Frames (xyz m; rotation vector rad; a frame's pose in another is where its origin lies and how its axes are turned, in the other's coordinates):
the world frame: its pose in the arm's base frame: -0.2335 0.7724 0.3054 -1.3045 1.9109 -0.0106
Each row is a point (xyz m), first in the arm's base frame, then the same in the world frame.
Working: the arm's base frame: its pose in the world frame: 0.7565 -0.4135 0.0338 1.3045 -1.9109 0.0106

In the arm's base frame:
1: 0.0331 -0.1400 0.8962
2: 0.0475 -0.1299 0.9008
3: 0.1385 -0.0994 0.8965
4: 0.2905 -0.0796 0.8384
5: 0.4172 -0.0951 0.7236
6: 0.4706 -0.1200 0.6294
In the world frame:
1: 0.3203 -0.8824 -0.6094
2: 0.3075 -0.8908 -0.5995
3: 0.2731 -0.9455 -0.5284
4: 0.2709 -1.0299 -0.3879
5: 0.3342 -1.0872 -0.2390
6: 0.4029 -1.1007 -0.1527

